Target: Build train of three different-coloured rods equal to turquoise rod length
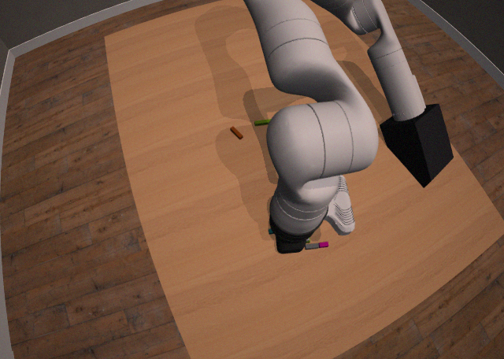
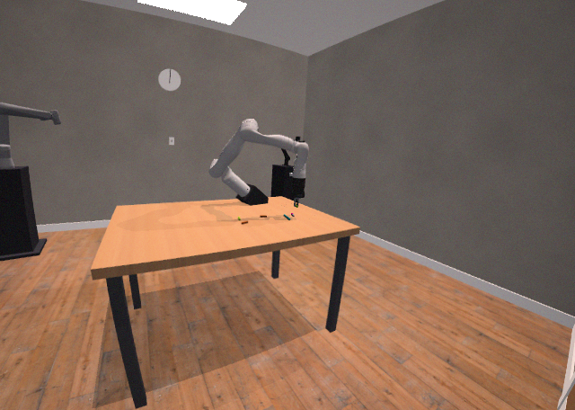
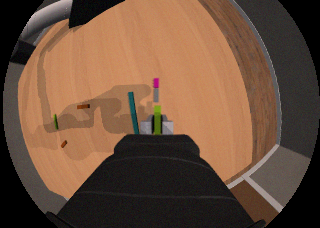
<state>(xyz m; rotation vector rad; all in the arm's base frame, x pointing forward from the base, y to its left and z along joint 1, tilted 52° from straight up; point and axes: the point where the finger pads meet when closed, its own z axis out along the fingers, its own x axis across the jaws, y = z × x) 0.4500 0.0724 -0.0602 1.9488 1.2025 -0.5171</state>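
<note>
My gripper is now 90 mm above the grey rod, 40 mm past it and 20 mm to the right of it. Also, from my hand: turquoise rod (90 mm below, 50 mm to the right, 30 mm behind); magenta rod (90 mm below, 60 mm behind, 30 mm to the left).
</note>
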